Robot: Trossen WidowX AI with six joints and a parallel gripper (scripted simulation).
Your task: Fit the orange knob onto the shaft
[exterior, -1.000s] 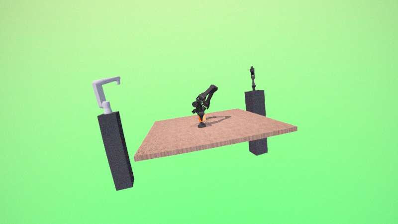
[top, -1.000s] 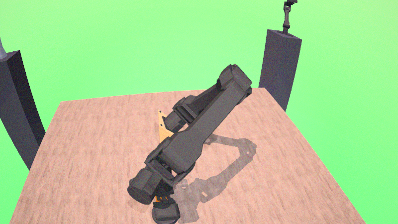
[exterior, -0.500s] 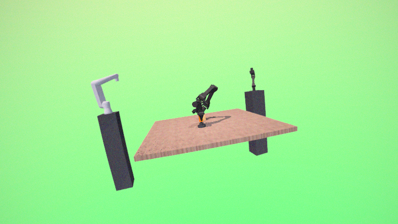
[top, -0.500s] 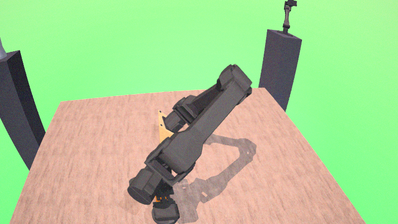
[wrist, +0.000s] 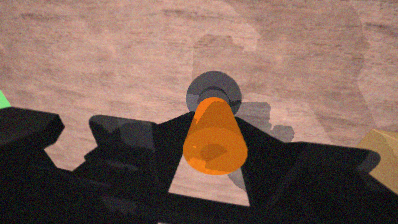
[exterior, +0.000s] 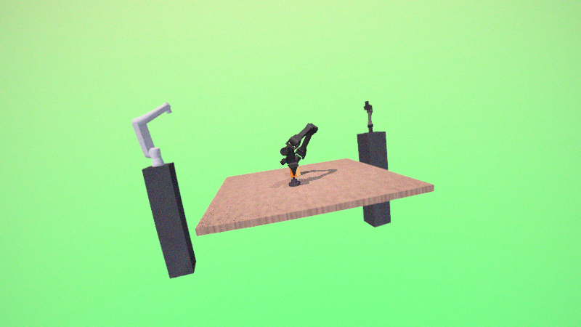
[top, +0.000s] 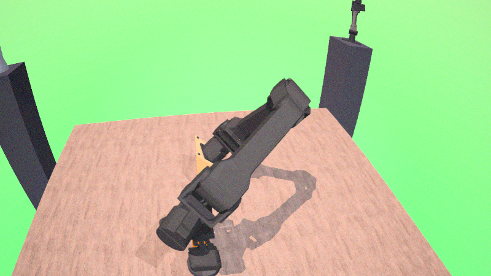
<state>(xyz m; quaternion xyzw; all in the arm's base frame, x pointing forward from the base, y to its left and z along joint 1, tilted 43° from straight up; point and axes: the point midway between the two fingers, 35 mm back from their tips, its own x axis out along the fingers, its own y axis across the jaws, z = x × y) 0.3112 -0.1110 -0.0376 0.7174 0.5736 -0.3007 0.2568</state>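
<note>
The orange knob lies 20 mm above my gripper tip. Also, from my gripper tip: dark round pedestal (40 mm below).
</note>
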